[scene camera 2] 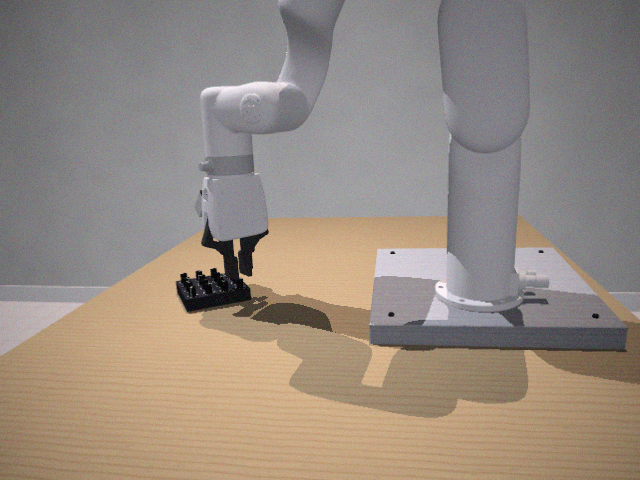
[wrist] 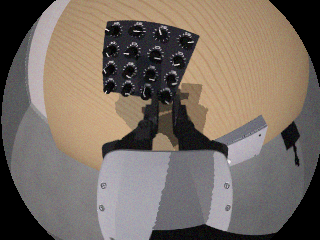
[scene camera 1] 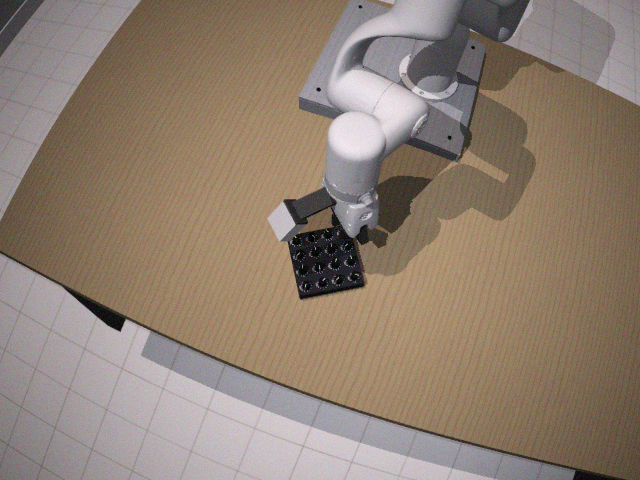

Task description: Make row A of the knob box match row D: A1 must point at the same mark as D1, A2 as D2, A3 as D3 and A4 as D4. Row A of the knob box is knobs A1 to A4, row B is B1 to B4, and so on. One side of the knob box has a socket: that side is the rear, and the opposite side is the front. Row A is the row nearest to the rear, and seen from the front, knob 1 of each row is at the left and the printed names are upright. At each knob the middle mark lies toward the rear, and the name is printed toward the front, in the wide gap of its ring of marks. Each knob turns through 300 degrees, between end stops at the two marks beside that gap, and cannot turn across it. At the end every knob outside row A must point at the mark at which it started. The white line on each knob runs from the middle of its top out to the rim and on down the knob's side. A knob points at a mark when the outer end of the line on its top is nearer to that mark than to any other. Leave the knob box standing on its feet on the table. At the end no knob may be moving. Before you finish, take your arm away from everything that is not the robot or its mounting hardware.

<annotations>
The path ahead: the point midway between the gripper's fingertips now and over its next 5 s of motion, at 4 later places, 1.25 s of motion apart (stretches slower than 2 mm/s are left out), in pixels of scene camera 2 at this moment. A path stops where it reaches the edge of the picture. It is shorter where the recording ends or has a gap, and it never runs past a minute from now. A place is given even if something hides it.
The gripper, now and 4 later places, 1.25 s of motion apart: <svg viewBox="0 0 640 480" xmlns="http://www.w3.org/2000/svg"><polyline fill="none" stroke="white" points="239,276 238,271 217,261 189,260 191,281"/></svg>
</annotations>
